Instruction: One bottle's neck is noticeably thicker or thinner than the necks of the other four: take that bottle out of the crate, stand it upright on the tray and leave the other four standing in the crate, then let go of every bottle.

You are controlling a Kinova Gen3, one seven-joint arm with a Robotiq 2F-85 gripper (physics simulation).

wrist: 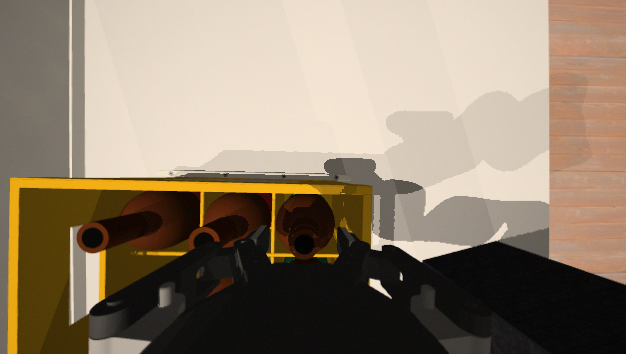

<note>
I see my gripper [303,236], a bottle [233,216], a bottle [305,223], a bottle [153,220] and a crate rail [176,173].
</note>
